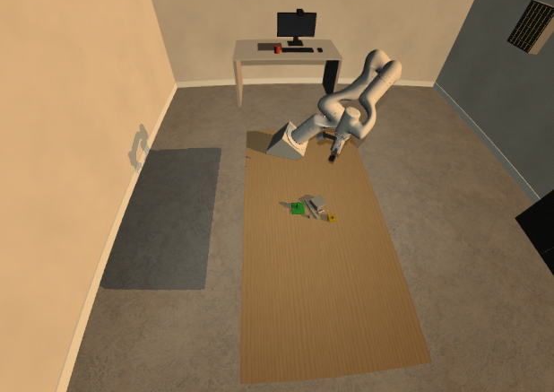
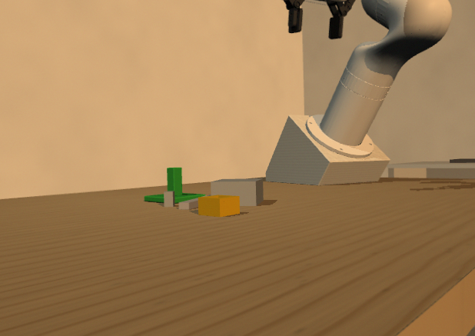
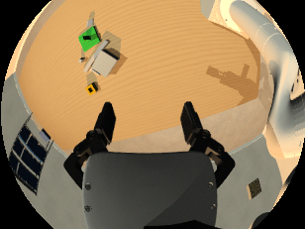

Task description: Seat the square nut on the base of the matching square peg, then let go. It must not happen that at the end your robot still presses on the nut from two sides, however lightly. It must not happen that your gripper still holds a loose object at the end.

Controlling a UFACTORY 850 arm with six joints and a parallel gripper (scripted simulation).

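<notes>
My hand is 280 mm above the grey block, 160 mm short of it and 40 mm to the left of it.
</notes>
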